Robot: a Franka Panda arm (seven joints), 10 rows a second.
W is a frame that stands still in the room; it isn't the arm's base.
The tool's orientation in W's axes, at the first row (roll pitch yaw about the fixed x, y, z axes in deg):
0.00 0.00 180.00
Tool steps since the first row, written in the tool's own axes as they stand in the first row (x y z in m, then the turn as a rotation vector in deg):
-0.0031 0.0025 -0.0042 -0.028 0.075 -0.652
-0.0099 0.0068 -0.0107 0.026 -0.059 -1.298
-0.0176 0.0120 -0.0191 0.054 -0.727 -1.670
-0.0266 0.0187 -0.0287 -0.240 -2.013 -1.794
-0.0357 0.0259 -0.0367 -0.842 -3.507 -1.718
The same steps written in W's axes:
0.0031 -0.0025 -0.0042 0.028 -0.075 -0.652
0.0099 -0.0068 -0.0107 -0.026 0.059 -1.298
0.0176 -0.0120 -0.0191 -0.054 0.727 -1.670
0.0266 -0.0187 -0.0287 0.240 2.013 -1.794
0.0357 -0.0259 -0.0367 0.842 3.507 -1.718

